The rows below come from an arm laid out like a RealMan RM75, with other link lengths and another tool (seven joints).
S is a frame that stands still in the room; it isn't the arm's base.
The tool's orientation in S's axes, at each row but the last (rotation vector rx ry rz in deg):
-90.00, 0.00, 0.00
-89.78, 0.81, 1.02
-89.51, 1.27, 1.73
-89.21, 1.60, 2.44
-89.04, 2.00, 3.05
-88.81, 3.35, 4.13
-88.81, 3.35, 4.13
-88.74, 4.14, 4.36
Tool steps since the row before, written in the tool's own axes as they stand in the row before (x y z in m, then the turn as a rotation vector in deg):
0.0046, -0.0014, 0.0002, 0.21, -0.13, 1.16
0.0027, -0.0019, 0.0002, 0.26, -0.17, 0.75
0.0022, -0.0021, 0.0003, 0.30, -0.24, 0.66
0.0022, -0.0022, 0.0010, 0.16, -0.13, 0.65
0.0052, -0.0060, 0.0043, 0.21, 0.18, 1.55
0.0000, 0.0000, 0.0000, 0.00, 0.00, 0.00
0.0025, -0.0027, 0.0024, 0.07, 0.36, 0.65
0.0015, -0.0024, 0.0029, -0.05, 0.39, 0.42
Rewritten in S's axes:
0.0046, 0.0002, 0.0014, 0.21, 1.16, 0.13
0.0027, 0.0002, 0.0018, 0.26, 0.75, 0.17
0.0023, 0.0003, 0.0020, 0.30, 0.66, 0.24
0.0023, 0.0010, 0.0021, 0.16, 0.65, 0.13
0.0055, 0.0043, 0.0058, 0.18, 1.56, -0.17
0.0000, 0.0000, 0.0000, 0.00, 0.00, 0.00
0.0027, 0.0024, 0.0025, 0.03, 0.66, -0.35
0.0017, 0.0029, 0.0023, -0.09, 0.43, -0.37

